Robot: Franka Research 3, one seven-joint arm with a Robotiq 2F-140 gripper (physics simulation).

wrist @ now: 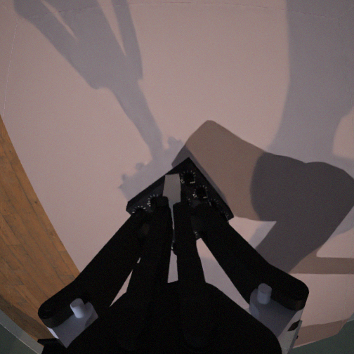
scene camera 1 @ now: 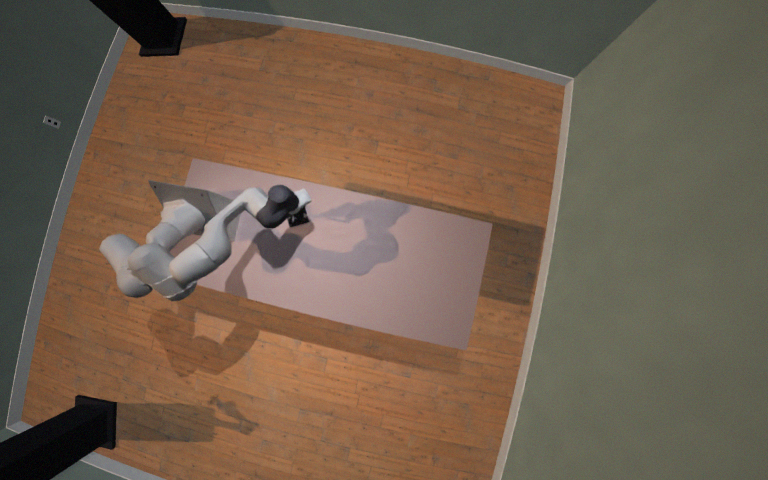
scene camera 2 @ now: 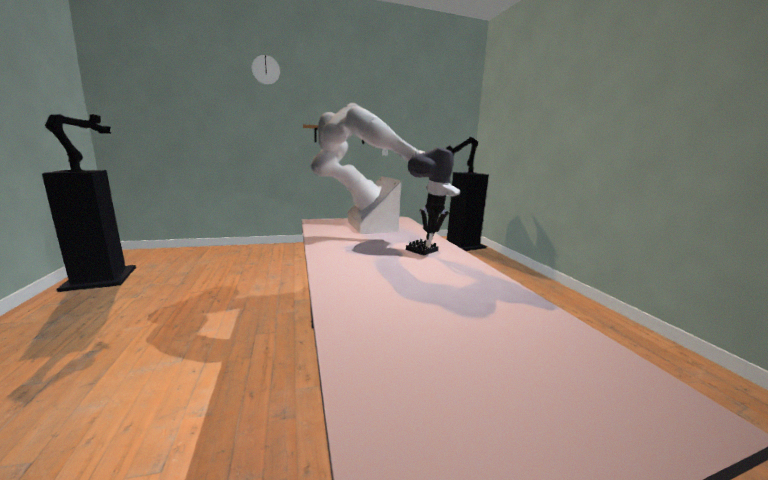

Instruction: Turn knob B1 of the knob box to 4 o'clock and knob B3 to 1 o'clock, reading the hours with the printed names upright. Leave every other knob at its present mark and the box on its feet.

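Observation:
The knob box is black with several black knobs ringed by white marks, and it stands on its feet on the pink table. In the wrist view it lies turned, with one corner pointing up. My gripper points down at the box and is shut, its pale fingertips together with nothing between them. The fingertips are over the upper part of the box in the wrist view and hide part of its top. The names B1 and B3 and the knob pointers are too small or hidden to read.
The pink table carries the arm's grey base behind the box. Black pedestals stand on the wooden floor at both sides, some with small black arms on top. Arm shadows fall across the table.

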